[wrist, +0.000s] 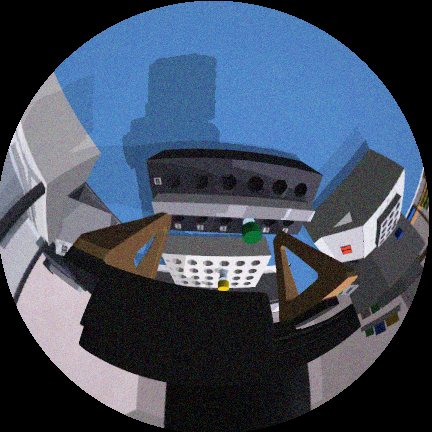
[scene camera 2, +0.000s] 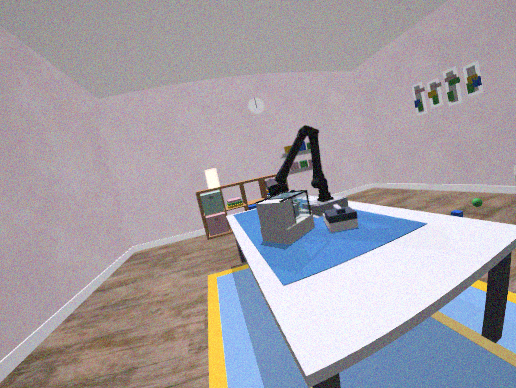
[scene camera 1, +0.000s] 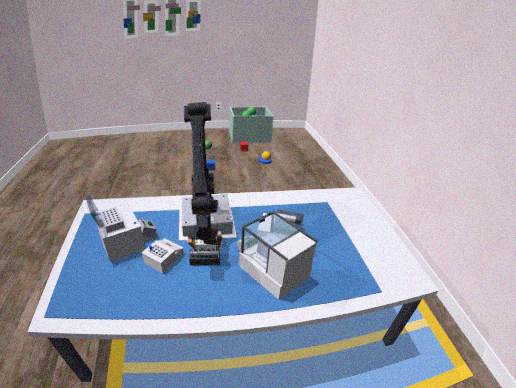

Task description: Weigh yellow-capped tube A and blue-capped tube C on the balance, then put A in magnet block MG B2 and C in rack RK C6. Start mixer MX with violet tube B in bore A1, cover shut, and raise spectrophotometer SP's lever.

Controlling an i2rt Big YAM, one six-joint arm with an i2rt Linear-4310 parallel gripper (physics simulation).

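Frame: origin at the arm's base, x right, y ahead, z up, level; centimetres.
Where they show: gripper, fingertip midpoint: [wrist: 227, 226] [scene camera 1: 205, 250]; arm's base, link origin: [scene camera 2: 325, 199].
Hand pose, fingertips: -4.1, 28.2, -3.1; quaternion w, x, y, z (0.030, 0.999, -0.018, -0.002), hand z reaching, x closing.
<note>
Each offset is from my fingertips to the top centre of the thing, as dx, dy, dz. "spot": to the spot under its first point. Level surfaces: height alone.
My gripper [scene camera 1: 205, 241] [wrist: 227, 226] is open and empty above the white rack {+0.7, -9.1, -0.5} [wrist: 215, 245], its fingers spread either side of it. A yellow-capped tube {+1.4, -8.0, +1.9} [wrist: 223, 286] stands in the rack. The dark two-row magnet block {+0.2, +2.5, +1.3} [scene camera 1: 205, 259] [wrist: 235, 207] lies in front and holds a green-capped tube {+1.4, +1.2, +2.1} [wrist: 252, 233] in its lettered row. The blue-capped tube {+22.6, +6.6, +5.2} [scene camera 1: 151, 248] [wrist: 399, 233] is in the device with a red display {+18.4, +3.9, +3.5} [scene camera 1: 161, 262] [wrist: 352, 237]. The glass-sided balance {-26.4, +4.0, +18.7} [scene camera 1: 295, 247] [scene camera 2: 275, 220] [wrist: 60, 125] stands to one side. The violet tube cannot be made out. I cannot tell the mixer's or lever's state.
A large grey device {spot: +36.2, +5.3, +5.7} [scene camera 1: 122, 240] with a hole grid and raised plate stands at the left in scene camera 1, beside a small box with a green button {spot: +28.1, -8.1, +3.4} [scene camera 1: 148, 227]. Another device {-33.0, -20.4, +6.7} [scene camera 1: 287, 217] is partly hidden behind the balance. The blue mat {dz -3.5} [scene camera 1: 150, 300] lies under them.
</note>
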